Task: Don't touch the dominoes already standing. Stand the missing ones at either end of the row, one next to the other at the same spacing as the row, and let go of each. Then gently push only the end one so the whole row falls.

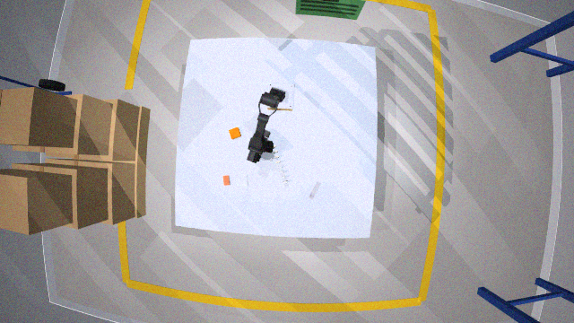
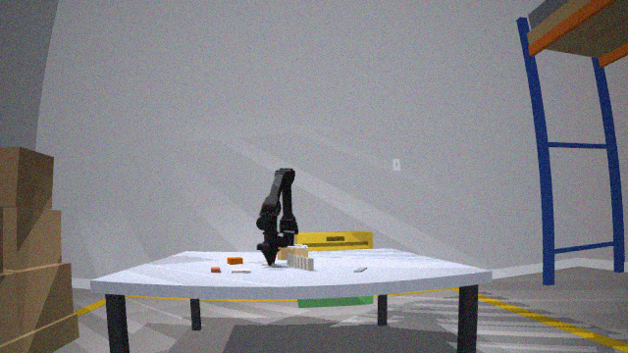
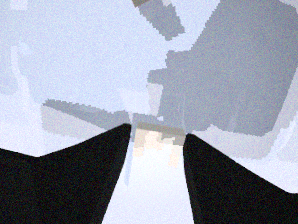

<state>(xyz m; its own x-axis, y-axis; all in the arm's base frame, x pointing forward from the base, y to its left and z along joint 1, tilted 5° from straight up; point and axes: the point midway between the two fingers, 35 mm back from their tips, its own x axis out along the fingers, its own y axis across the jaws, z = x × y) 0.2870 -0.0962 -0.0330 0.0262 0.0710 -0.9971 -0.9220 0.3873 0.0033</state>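
Now: gripper tip 210 mm short of the small red-orange block, 220 mm to the left of it and 10 mm below it. Also, from my gripper tip: grey piece 280 mm ahead, 320 mm to the left; orange cube 80 mm behind, 160 mm to the right, 10 mm above.
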